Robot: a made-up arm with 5 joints. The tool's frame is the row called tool.
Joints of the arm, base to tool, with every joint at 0 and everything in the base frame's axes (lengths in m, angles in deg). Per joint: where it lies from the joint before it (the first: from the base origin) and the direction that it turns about. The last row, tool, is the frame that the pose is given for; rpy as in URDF.
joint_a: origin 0 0 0.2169 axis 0 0 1
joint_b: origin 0 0 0 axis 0 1 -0.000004
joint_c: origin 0.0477 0 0.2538 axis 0 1 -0.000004
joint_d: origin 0.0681 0 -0.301 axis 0 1 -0.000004
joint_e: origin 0.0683 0 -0.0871 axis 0 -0.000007 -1
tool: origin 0 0 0 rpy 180 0 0
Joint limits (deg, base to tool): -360..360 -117.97..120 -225..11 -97..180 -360..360
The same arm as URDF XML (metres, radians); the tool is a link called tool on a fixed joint. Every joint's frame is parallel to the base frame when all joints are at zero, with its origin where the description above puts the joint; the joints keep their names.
<robot name="arm">
<joint name="joint_a" type="revolute"><parent link="base_link"/><child link="link1"/><origin xyz="0.0000 0.0000 0.2169"/><axis xyz="0 0 1"/><limit lower="-6.2832" upper="6.2832"/></joint>
<joint name="joint_b" type="revolute"><parent link="link1"/><child link="link2"/><origin xyz="0.0000 0.0000 0.0000"/><axis xyz="0 1 0"/><limit lower="-2.0590" upper="2.0944"/></joint>
<joint name="joint_c" type="revolute"><parent link="link2"/><child link="link3"/><origin xyz="0.0477 0.0000 0.2538"/><axis xyz="0 1 0"/><limit lower="-3.9270" upper="0.1920"/></joint>
<joint name="joint_d" type="revolute"><parent link="link3"/><child link="link4"/><origin xyz="0.0681 0.0000 -0.3010"/><axis xyz="0 1 0"/><limit lower="-1.6930" upper="3.1416"/></joint>
<joint name="joint_e" type="revolute"><parent link="link4"/><child link="link5"/><origin xyz="0.0683 0.0000 -0.0871"/><axis xyz="0 0 -1"/><limit lower="-6.2832" upper="6.2832"/></joint>
<joint name="tool_fixed" type="fixed"><parent link="link5"/><child link="tool"/><origin xyz="0.0000 0.0000 0.0000" rpy="3.1416 0.0000 0.0000"/></joint>
<link name="base_link"/>
<link name="link1"/>
<link name="link2"/>
<link name="link3"/>
<link name="link4"/>
<link name="link5"/>
<link name="tool"/>
</robot>

